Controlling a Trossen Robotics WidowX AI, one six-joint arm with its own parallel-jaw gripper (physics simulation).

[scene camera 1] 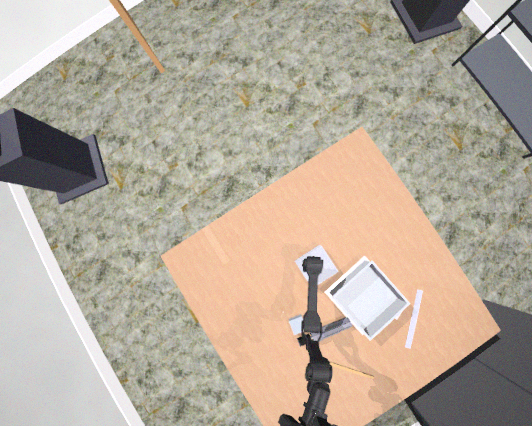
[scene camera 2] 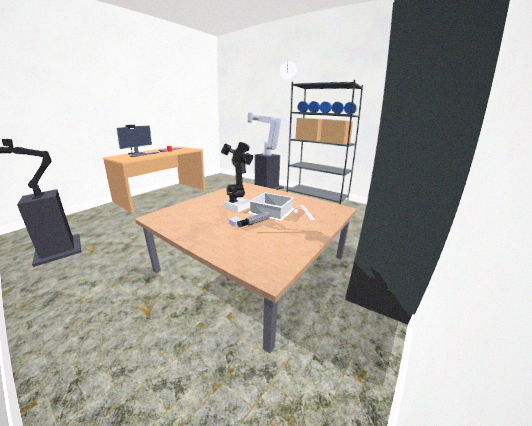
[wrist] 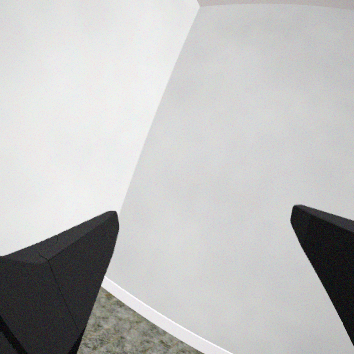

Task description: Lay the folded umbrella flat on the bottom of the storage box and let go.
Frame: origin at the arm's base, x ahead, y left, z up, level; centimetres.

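Seen in the pictures: gripper, fingertip midpoint: [scene camera 2: 234, 151] [wrist: 206, 217]; arm's base, origin of the base link: [scene camera 1: 310, 264] [scene camera 2: 233, 201].
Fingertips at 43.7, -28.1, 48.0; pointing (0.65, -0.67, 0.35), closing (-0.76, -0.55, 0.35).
Observation:
Offsets run from my fingertips to a thing's top centre, as dx, dy, dz. Level surfaces: height alone.
The folded umbrella @[-9.5, +22.6, -47.7] [scene camera 1: 338, 328] [scene camera 2: 257, 218], a grey roll with a dark end, lies on the table beside the storage box; the arm hides part of it in the first scene view. Its far end is close to the box wall; whether they touch I cannot tell. The storage box @[-18.3, +48.1, -43.9] [scene camera 1: 391, 316] [scene camera 2: 280, 209] is light grey, open-topped and upright. My gripper [wrist: 206, 217] is open with nothing between its fingers. It is raised high, away from umbrella and box, and the wrist view faces the room's walls. Its fingers are not clear in the scene views.
A small pale block @[-17.3, +11.4, -50.0] [scene camera 1: 295, 325] [scene camera 2: 234, 221] lies by the umbrella's dark end. A thin tan stick @[+12.4, +25.9, -52.4] [scene camera 1: 352, 369] [scene camera 2: 277, 231] and a white strip @[+2.5, +67.8, -53.4] [scene camera 1: 414, 319] [scene camera 2: 307, 212] lie on the table @[dz -53.6] [scene camera 1: 280, 215] [scene camera 2: 210, 237]. The arm's white base [scene camera 1: 321, 251] [scene camera 2: 236, 206] stands near the box.

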